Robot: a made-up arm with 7 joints.
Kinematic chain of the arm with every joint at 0, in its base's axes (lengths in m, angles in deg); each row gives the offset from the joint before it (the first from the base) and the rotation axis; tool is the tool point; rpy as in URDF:
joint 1: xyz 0 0 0.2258 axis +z
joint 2: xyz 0 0 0 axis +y
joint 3: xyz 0 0 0.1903 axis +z
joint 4: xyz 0.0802 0 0 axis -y
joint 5: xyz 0.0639 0 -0.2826 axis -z
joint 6: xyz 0 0 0 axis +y
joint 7: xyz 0.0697 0 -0.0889 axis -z
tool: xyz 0 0 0 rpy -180 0 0
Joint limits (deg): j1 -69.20..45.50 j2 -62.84..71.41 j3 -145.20..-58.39 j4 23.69..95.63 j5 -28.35..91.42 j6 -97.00..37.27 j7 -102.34..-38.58
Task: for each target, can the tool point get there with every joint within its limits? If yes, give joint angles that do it. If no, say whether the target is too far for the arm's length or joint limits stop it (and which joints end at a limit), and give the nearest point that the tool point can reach.
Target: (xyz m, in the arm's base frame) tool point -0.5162 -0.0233 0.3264
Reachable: yes | joints -57.58 -37.82 -102.34 79.40 38.39 0.99 -60.97
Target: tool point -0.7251 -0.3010 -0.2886
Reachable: no: too far | nearest point -0.4606 -0.1912 -0.0015 | short by 0.406 m
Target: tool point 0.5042 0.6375 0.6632
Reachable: no: too far | nearest point 0.3048 0.0876 0.6035 | short by 0.588 m
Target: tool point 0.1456 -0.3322 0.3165
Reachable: yes | joints 5.60 60.76 -83.32 48.23 41.23 -82.35 -73.45
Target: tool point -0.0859 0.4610 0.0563
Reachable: no: joint limits stop it (at a limit: joint 1, joint 2, joint 3, joint 4) | nearest point -0.2351 0.3526 0.0803 | short by 0.186 m
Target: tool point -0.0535 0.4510 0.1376
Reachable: no: joint limits stop it (at a limit: joint 1, joint 3, joint 4) | nearest point -0.2315 0.3538 0.1431 | short by 0.203 m
